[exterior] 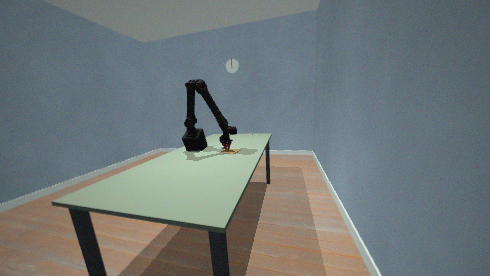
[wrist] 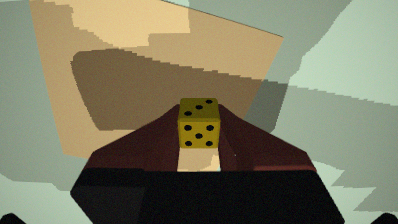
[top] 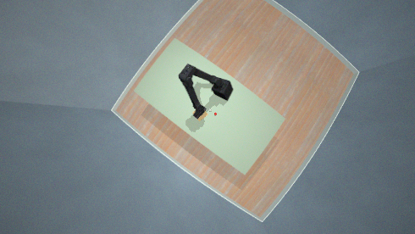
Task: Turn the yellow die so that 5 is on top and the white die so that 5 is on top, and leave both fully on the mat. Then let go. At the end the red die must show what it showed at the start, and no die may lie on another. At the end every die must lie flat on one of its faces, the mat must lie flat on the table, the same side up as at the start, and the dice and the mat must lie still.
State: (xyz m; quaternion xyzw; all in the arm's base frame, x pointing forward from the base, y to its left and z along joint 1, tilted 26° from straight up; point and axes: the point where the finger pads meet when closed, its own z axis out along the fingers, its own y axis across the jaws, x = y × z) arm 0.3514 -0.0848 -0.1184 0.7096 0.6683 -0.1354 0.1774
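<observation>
The yellow die lies right at my hand. The rest, counted from my hand: tan mat (40 mm ahead, 10 mm below); then red die (60 mm behind, 160 mm to the left); then white die (70 mm behind, 80 mm to the left).
</observation>
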